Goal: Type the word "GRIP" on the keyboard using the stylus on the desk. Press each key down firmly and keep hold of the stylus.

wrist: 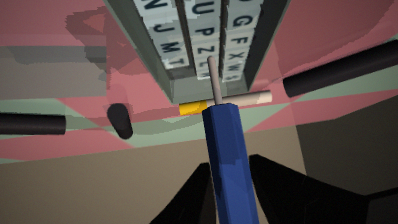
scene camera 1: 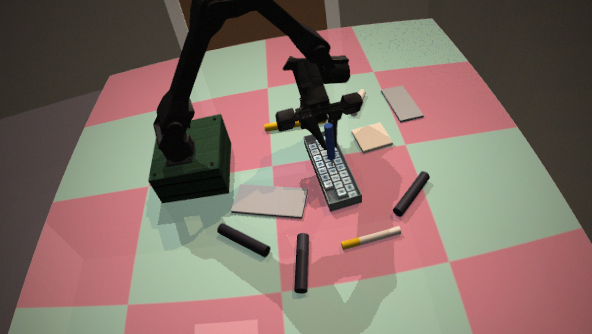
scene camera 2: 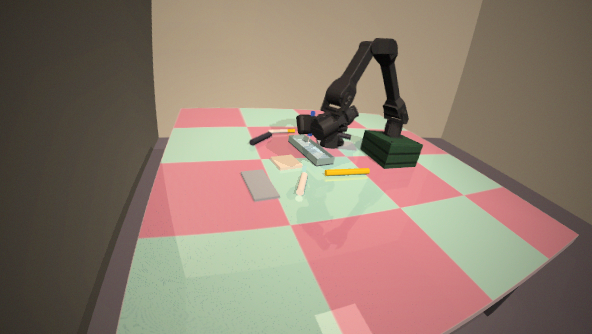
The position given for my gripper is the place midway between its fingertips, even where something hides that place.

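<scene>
I can see my gripper (scene camera 1: pixel 330 148), and the same gripper is visible to me in the wrist view (wrist: pixel 229 167). There is a beige pad (scene camera 1: pixel 372 137) as well, though in the wrist view that pad is out of frame. And a yellow-tipped pen (wrist: pixel 265 96) is visible too.
</scene>
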